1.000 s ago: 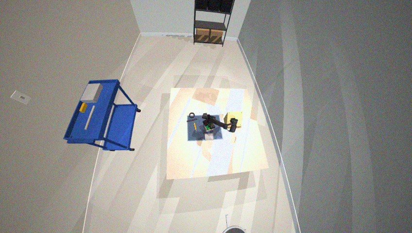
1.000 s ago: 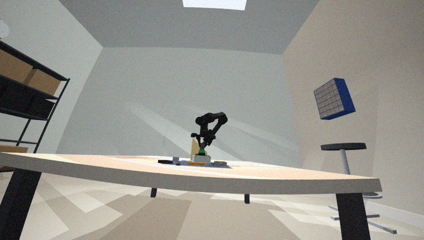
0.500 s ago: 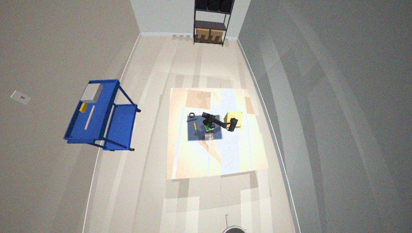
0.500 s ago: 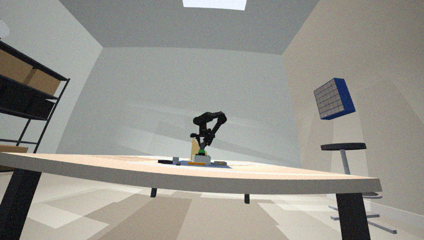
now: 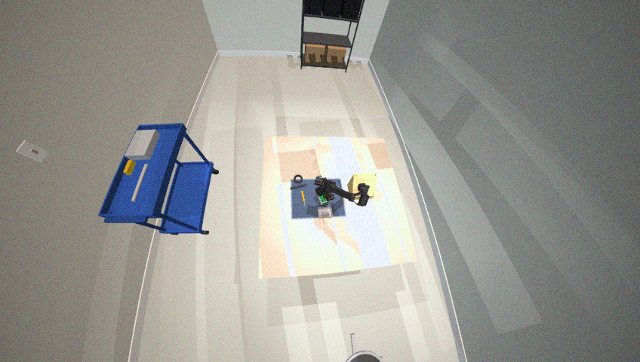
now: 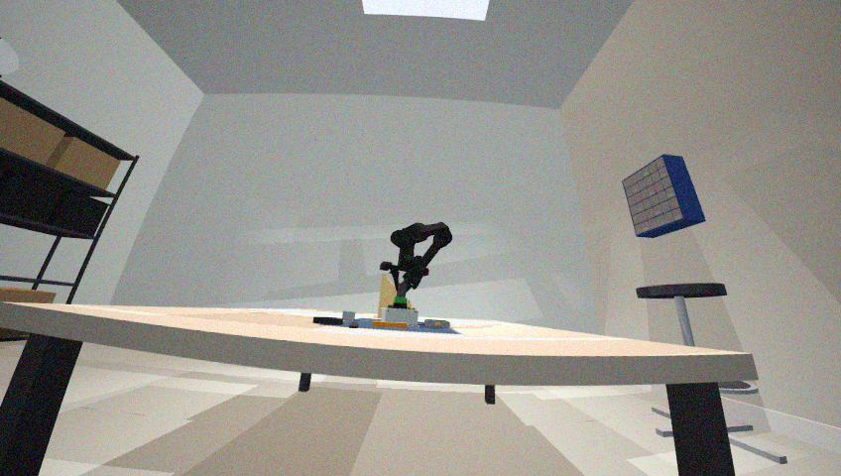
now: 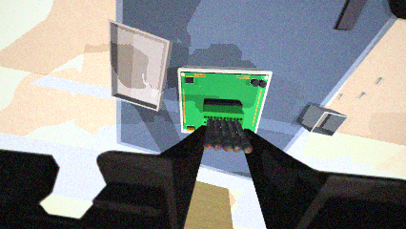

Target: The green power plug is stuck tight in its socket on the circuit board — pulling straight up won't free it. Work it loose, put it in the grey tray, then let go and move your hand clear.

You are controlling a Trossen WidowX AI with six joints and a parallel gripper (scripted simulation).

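Now: the green power plug 30 mm below my gripper tip. From my gripper tip the other things lie so: blue mat (50 mm ahead, 120 mm below); then dark bar (210 mm ahead, 110 mm to the right, 110 mm below).
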